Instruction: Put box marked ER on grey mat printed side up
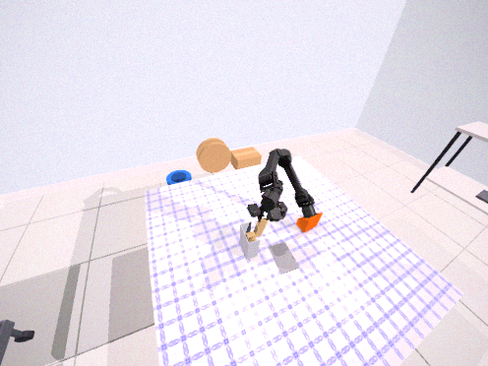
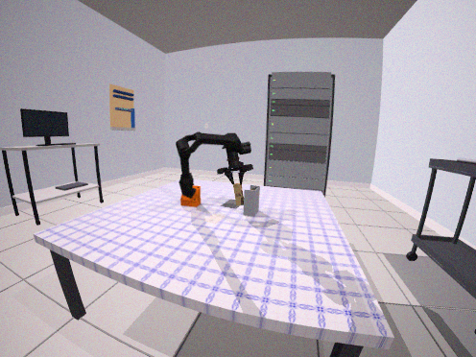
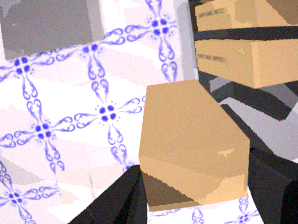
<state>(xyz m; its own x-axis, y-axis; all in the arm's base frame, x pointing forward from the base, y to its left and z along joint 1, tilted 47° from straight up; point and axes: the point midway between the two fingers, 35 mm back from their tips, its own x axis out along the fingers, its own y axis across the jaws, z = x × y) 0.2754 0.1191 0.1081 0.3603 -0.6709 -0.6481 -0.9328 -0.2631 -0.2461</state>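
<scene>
The tan box marked ER is 90 mm below my gripper tip, 70 mm ahead of it and 20 mm to the left of it. Round my gripper tip: grey mat: 160 mm below, 130 mm to the left, 70 mm behind.
</scene>
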